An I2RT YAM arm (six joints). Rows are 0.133 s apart.
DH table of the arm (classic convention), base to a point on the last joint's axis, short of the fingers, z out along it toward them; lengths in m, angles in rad. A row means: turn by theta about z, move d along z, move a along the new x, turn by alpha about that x. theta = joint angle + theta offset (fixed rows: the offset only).
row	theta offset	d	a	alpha
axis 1	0	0.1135	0.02	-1.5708
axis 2	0	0	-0.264	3.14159
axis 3	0.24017	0	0.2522	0
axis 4	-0.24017	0	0.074	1.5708
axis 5	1.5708	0	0	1.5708
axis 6	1.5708	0.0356	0	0
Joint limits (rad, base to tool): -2.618..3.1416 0..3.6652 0..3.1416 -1.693..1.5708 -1.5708..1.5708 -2.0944..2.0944
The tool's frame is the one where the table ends.
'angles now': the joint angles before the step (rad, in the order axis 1, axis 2, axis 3, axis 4, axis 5, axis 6). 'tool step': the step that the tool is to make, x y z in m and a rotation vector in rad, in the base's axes. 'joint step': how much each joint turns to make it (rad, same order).
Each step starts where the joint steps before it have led.
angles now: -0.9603, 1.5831, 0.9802, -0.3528, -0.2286, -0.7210
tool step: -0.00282, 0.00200, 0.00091, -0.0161, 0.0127, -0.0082
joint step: -0.0015, -0.0153, -0.0122, 0.0015, 0.0199, -0.0060
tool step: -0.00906, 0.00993, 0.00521, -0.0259, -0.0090, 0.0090
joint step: -0.0061, -0.0642, -0.0460, 0.0047, -0.0030, -0.0169
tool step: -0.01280, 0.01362, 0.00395, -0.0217, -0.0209, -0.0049
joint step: -0.0108, -0.0860, -0.0674, 0.0107, -0.0076, -0.0016
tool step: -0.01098, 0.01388, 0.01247, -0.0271, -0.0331, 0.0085
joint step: -0.0076, -0.0982, -0.0370, -0.0214, -0.0199, -0.0046
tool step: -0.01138, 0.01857, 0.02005, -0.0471, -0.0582, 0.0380
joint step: -0.0031, -0.1288, -0.0260, -0.0354, -0.0445, -0.0154
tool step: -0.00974, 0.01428, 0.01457, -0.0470, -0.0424, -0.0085
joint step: -0.0015, -0.1028, -0.0200, -0.0168, -0.0016, 0.0123
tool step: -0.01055, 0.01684, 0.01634, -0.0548, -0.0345, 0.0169
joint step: -0.0001, -0.1087, -0.0061, -0.0414, -0.0123, -0.0123
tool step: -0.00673, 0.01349, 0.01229, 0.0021, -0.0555, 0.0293
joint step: 0.0000, -0.0724, 0.0075, -0.0445, -0.0520, 0.0214
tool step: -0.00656, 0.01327, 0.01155, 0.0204, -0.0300, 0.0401
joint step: 0.0000, -0.0552, 0.0261, -0.0797, -0.0538, 0.0062
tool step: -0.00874, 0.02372, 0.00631, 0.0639, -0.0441, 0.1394
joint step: 0.0061, -0.0766, 0.0138, -0.1315, -0.1497, -0.0259
